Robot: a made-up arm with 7 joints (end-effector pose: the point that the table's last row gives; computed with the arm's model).
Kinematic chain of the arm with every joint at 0, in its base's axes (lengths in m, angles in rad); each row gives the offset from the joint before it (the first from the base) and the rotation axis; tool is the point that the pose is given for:
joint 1: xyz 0 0 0.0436 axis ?
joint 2: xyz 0 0.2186 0.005 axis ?
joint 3: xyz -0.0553 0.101 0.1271 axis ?
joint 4: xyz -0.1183 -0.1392 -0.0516 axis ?
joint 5: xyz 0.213 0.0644 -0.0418 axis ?
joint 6: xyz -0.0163 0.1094 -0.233 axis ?
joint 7: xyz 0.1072 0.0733 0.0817 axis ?
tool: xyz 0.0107 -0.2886 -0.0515
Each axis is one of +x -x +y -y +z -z.
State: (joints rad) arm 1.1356 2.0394 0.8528 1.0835 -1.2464 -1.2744 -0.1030
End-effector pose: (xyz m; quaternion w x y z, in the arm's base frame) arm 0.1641 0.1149 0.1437 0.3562 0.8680 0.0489 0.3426
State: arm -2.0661 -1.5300 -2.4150 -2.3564 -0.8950 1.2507 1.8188
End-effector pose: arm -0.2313 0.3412 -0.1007 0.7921 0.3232 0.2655 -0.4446
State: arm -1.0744 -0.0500 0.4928 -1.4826 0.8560 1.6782 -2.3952
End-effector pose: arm 0.1042 0.4746 -0.3294 0.4049 0.8098 0.1559 0.3950
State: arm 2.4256 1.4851 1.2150 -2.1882 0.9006 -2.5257 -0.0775
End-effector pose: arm -0.1679 0.4922 0.2098 0.5300 -0.4692 -0.3414 -0.6183
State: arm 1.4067 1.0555 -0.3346 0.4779 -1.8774 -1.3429 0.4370
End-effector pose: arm 0.1019 0.3000 0.0312 0.4209 -0.9051 -0.0389 0.0458
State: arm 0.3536 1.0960 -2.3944 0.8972 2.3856 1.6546 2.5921
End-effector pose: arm -0.4947 0.0068 0.1400 0.7920 -0.0928 -0.2669 -0.5412
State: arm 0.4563 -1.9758 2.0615 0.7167 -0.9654 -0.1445 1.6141
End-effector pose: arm -0.1365 0.5492 0.1443 0.7677 0.5637 0.1927 -0.2361
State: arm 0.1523 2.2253 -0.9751 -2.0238 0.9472 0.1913 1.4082
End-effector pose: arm -0.1906 0.3668 0.3803 0.4520 0.7561 0.3855 -0.2746
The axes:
joint 1: -y
joint 2: +z
joint 3: +y
joint 4: -x
joint 5: -y
joint 6: +x
joint 7: -y

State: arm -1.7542 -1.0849 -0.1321 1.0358 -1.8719 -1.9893 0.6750
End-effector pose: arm -0.2489 0.2142 0.1014 0.2703 -0.1694 -0.9186 -0.2332
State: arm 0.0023 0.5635 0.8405 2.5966 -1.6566 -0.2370 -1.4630
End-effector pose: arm -0.0182 0.1382 0.2097 0.0314 -0.4677 0.0819 -0.8795
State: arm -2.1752 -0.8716 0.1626 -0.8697 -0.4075 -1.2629 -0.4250
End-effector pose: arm -0.0059 0.2174 -0.1433 0.0268 -0.2289 0.9698 -0.0794
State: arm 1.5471 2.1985 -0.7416 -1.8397 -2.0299 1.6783 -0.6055
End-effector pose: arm 0.0464 0.0279 0.3948 0.2423 -0.5190 0.7553 -0.3185
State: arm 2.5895 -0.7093 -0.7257 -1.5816 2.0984 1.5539 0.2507
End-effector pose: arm -0.2047 -0.1611 -0.3872 0.9478 0.1787 -0.0884 -0.2488
